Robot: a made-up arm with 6 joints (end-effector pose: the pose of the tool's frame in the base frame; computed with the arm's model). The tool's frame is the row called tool.
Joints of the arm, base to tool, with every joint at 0 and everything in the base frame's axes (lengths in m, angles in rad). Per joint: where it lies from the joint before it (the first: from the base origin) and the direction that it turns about. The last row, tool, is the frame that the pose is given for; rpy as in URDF.
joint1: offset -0.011 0.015 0.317 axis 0 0 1
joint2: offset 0.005 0.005 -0.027 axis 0 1 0
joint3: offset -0.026 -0.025 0.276 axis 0 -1 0
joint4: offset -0.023 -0.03 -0.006 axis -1 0 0
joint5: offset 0.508 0.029 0.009 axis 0 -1 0
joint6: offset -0.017 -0.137 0.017 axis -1 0 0
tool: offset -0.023 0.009 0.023 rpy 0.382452 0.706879 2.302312
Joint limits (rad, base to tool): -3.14..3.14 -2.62..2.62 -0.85..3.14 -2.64..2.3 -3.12..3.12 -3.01..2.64
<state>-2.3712 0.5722 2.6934 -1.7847 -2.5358 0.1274</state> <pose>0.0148 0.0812 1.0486 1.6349 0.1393 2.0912</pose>
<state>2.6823 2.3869 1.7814 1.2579 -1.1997 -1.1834</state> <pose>-0.6247 0.3553 -0.0707 1.6185 0.5647 -1.6938</pose>
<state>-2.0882 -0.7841 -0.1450 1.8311 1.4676 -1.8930</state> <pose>-0.0915 -0.0379 0.8471 0.8838 0.8066 1.9186</pose>
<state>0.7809 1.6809 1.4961 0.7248 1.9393 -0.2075</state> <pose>0.6253 0.4253 0.2309 -2.5635 0.8975 1.3282</pose>
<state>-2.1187 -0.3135 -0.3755 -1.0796 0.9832 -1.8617</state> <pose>-0.2703 -0.2172 0.3877 -2.4195 -0.4677 0.7581</pose>
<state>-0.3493 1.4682 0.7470 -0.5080 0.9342 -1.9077</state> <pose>0.4592 -0.3264 -0.0121 -1.4956 -0.8892 2.1951</pose>
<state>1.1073 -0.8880 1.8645 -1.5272 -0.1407 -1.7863</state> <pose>-0.1927 -0.5521 0.7406 -0.2172 0.7196 -0.2375</pose>
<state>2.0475 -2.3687 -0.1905 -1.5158 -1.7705 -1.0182</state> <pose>0.2442 -0.2664 0.5807 0.2106 0.3079 -0.6348</pose>
